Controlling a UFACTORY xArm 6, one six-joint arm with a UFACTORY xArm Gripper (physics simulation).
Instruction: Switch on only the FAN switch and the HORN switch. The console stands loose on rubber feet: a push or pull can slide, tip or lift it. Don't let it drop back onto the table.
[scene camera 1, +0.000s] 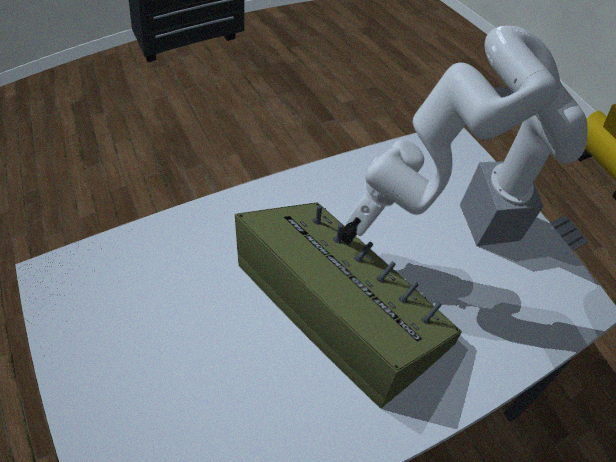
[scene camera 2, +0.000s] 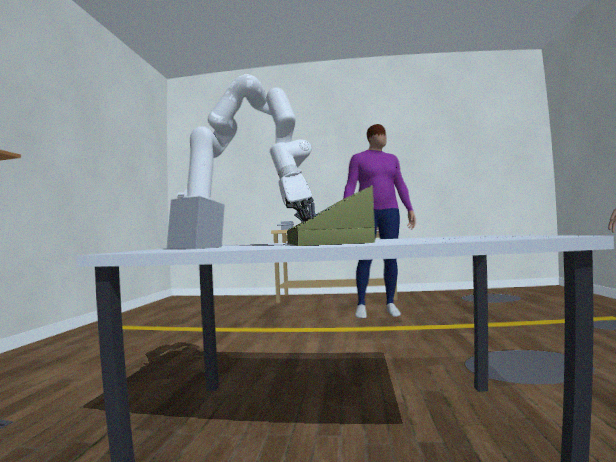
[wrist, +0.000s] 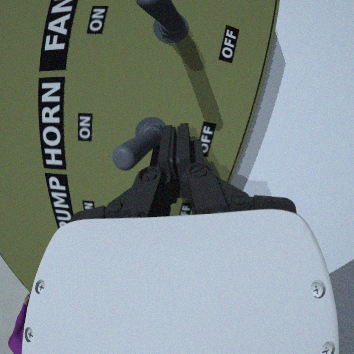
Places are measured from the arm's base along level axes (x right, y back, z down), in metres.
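Pixels of known places: gripper, fingertip midpoint: (scene camera 1: 344, 239) (scene camera 2: 306, 220) (wrist: 178, 142); arm's base at its link origin: (scene camera 1: 512, 184) (scene camera 2: 198, 201).
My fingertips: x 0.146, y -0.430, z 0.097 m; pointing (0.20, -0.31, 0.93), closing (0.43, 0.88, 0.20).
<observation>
Ahead of a thing's pixels: the offset from my fingertips to its top centre.
The olive console (scene camera 1: 280, 250) (scene camera 2: 345, 215) (wrist: 115, 75) sits flat on the table, its sloped face towards the arm. The FAN lever @[dx +0.074, dy -0.023, dz -0.055 m] (scene camera 1: 318, 215) (wrist: 169, 24) leans to its ON label. The HORN lever @[dx +0.002, dy -0.014, dz -0.055 m] (scene camera 1: 338, 234) (wrist: 134, 146) also leans to the ON side in the wrist view. My gripper (scene camera 1: 343, 237) (scene camera 2: 307, 219) (wrist: 178, 142) is shut and empty. Its fingertips are low over the panel, on the OFF side of the HORN lever, against it or very close. The fingers partly cover the HORN OFF label. The console's feet are hidden.
The PUMP lever @[dx -0.068, dy +0.007, dz -0.043 m] (scene camera 1: 364, 252) stands beside HORN, with more levers further along the row, leaning alike towards the OFF side. The arm's grey base block (scene camera 1: 492, 220) (scene camera 2: 195, 222) stands on the white table (scene camera 1: 165, 345) (scene camera 2: 450, 246). A person (scene camera 2: 378, 180) stands behind the table.
</observation>
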